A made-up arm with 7 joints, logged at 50 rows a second.
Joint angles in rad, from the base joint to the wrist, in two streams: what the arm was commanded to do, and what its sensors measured. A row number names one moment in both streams.
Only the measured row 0 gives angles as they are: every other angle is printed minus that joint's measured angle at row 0.
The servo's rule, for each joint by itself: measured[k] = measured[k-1] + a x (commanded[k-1-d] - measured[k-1]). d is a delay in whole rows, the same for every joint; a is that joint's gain. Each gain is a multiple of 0.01, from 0.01 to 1. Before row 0 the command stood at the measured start. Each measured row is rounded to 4 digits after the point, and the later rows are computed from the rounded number. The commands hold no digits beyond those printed.
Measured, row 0: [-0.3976 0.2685 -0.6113 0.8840 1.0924 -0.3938 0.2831]
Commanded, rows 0 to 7: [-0.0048 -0.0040 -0.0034 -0.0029 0.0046 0.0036 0.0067]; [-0.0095 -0.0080 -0.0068 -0.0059 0.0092 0.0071 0.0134]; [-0.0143 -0.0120 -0.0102 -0.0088 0.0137 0.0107 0.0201]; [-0.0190 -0.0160 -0.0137 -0.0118 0.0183 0.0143 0.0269]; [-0.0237 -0.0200 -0.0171 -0.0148 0.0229 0.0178 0.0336]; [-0.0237 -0.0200 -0.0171 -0.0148 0.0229 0.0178 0.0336]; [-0.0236 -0.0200 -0.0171 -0.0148 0.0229 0.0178 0.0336]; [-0.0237 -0.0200 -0.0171 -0.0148 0.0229 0.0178 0.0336]
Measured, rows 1 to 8: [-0.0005 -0.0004 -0.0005 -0.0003 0.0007 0.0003 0.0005]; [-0.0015 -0.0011 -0.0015 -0.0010 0.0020 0.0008 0.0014]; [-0.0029 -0.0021 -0.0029 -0.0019 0.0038 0.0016 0.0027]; [-0.0047 -0.0034 -0.0046 -0.0031 0.0060 0.0026 0.0044]; [-0.0068 -0.0049 -0.0066 -0.0045 0.0085 0.0038 0.0064]; [-0.0087 -0.0063 -0.0083 -0.0057 0.0107 0.0049 0.0083]; [-0.0103 -0.0075 -0.0097 -0.0068 0.0125 0.0059 0.0101]; [-0.0118 -0.0086 -0.0109 -0.0078 0.0141 0.0069 0.0117]
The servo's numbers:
d 0
a 0.11 0.09 0.16 0.12 0.15 0.08 0.07

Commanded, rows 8 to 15: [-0.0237 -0.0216 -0.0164 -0.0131 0.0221 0.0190 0.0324]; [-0.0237 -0.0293 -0.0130 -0.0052 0.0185 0.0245 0.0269]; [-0.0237 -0.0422 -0.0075 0.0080 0.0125 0.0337 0.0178]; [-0.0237 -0.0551 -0.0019 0.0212 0.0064 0.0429 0.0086]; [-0.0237 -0.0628 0.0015 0.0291 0.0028 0.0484 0.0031]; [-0.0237 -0.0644 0.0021 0.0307 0.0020 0.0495 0.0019]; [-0.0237 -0.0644 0.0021 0.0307 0.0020 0.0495 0.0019]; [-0.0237 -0.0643 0.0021 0.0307 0.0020 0.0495 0.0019]
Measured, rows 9 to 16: [-0.0131 -0.0098 -0.0118 -0.0084 0.0153 0.0079 0.0131]; [-0.0143 -0.0116 -0.0120 -0.0080 0.0158 0.0092 0.0141]; [-0.0153 -0.0144 -0.0113 -0.0061 0.0153 0.0112 0.0144]; [-0.0162 -0.0181 -0.0098 -0.0028 0.0140 0.0137 0.0140]; [-0.0170 -0.0221 -0.0080 0.0010 0.0123 0.0165 0.0132]; [-0.0177 -0.0259 -0.0064 0.0046 0.0108 0.0191 0.0124]; [-0.0184 -0.0294 -0.0050 0.0077 0.0095 0.0215 0.0117]; [-0.0190 -0.0325 -0.0039 0.0105 0.0084 0.0237 0.0110]
